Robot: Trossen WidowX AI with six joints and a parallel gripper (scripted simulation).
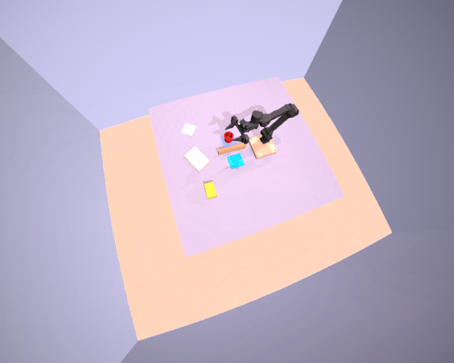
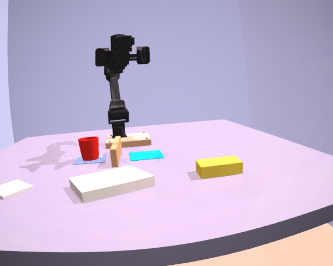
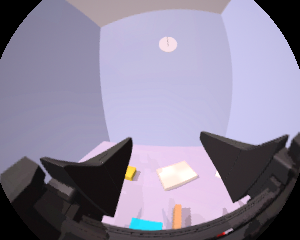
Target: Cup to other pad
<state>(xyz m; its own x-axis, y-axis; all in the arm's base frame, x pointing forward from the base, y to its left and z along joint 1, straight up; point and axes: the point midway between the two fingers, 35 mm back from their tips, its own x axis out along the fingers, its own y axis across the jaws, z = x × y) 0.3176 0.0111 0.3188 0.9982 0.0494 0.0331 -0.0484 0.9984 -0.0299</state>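
The red cup lies 31 cm below my gripper tip, 14 cm to the right of it and 8 cm behind it. The rest, counted from my gripper tip: large white block: 33 cm below, 21 cm ahead, 9 cm to the right; then pale blue pad: 35 cm below, 14 cm to the right, 9 cm behind; then wooden bar: 33 cm below, 7 cm behind, 5 cm to the right.
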